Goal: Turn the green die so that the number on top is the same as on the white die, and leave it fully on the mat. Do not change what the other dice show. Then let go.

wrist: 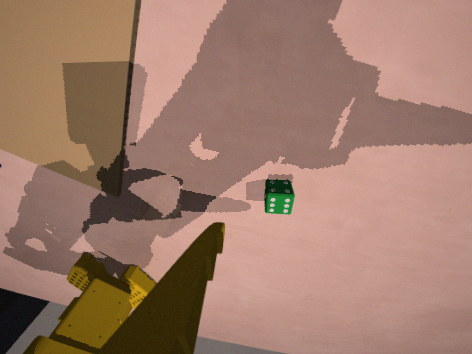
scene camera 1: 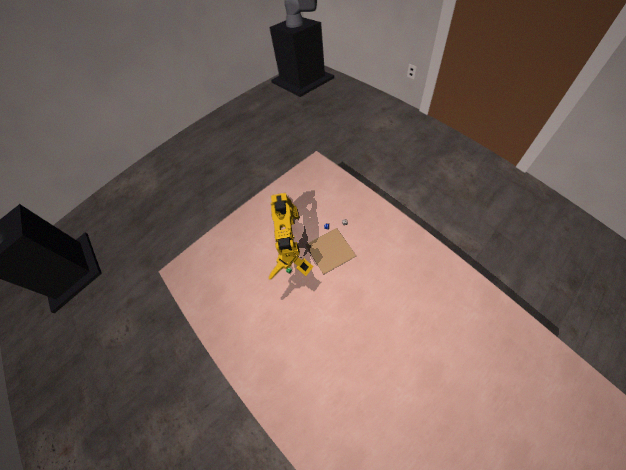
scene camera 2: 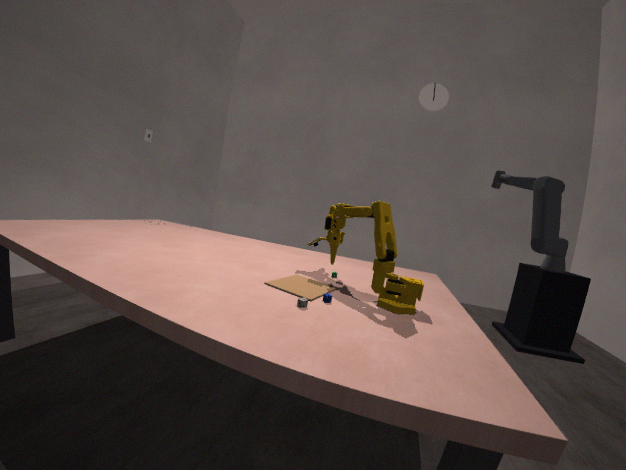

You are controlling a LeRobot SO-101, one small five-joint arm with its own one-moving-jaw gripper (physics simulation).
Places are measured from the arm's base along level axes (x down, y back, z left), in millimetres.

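Pixels of known places: hand, its tool point: point(wrist: 223, 234) point(scene camera 2: 332, 263); arm's base, origin of its link: point(wrist: 116, 270) point(scene camera 2: 388, 303).
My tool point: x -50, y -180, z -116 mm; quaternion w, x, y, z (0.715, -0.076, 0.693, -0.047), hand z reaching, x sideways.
For each thing: its top centre in the pictures, then the offset to it from my tool point.
- green die, centre of its top: point(wrist: 279, 205) point(scene camera 2: 334, 272) point(scene camera 1: 288, 269) dz -29, dx +33, dy +7 mm
- mat, centre of its top: point(scene camera 2: 302, 285) point(scene camera 1: 330, 250) dz +136, dx +46, dy -39 mm
- white die, centre of its top: point(scene camera 2: 303, 298) point(scene camera 1: 344, 221) dz +259, dx +33, dy +6 mm
- blue die, centre of its top: point(scene camera 2: 327, 294) point(scene camera 1: 326, 225) dz +196, dx +33, dy +43 mm
The green die point(scene camera 1: 288, 270) point(scene camera 2: 334, 274) point(wrist: 279, 196) sits on the table, off the mat point(scene camera 1: 336, 250) point(scene camera 2: 293, 285) point(wrist: 30, 45). In the wrist view its bright upper face shows six pips and its shaded side face shows four. The white die point(scene camera 1: 344, 222) point(scene camera 2: 302, 302) and the blue die point(scene camera 1: 326, 226) point(scene camera 2: 327, 298) stand beside the mat; their pips are too small to read. My gripper point(scene camera 1: 282, 270) point(scene camera 2: 321, 253) is fully open and empty, raised above the table near the green die. In the wrist view one notched jaw point(wrist: 212, 250) shows, its tip left of and below the die.
The arm's base point(scene camera 1: 280, 198) point(scene camera 2: 399, 298) stands near the table's corner, with the blue die between it and the white die in scene camera 1. The arm's shadow falls across part of the mat and the table. The mat lies to one side of the green die.
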